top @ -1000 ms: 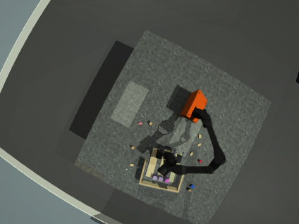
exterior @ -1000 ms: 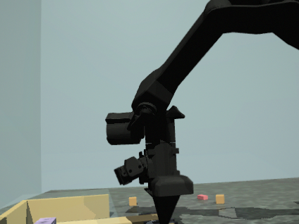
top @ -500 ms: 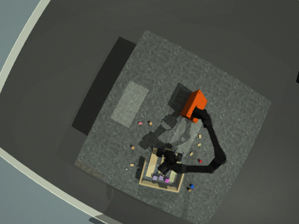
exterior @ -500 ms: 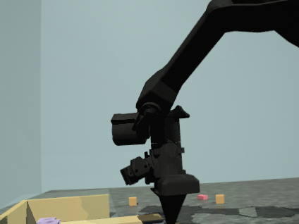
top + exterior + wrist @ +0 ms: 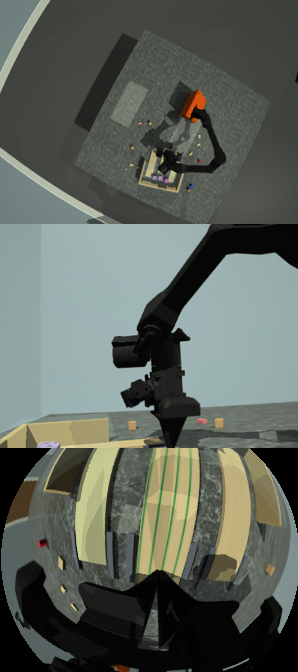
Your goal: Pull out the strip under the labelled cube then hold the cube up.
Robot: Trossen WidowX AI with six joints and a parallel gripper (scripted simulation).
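My gripper tip is 100 mm short of the strip, 20 mm to the right of it and 10 mm above it. Round my gripper tip: blue piece (320 mm to the left, 190 mm ahead); then pink block (290 mm to the right, 110 mm behind); then red piece (280 mm to the left, 30 mm behind).
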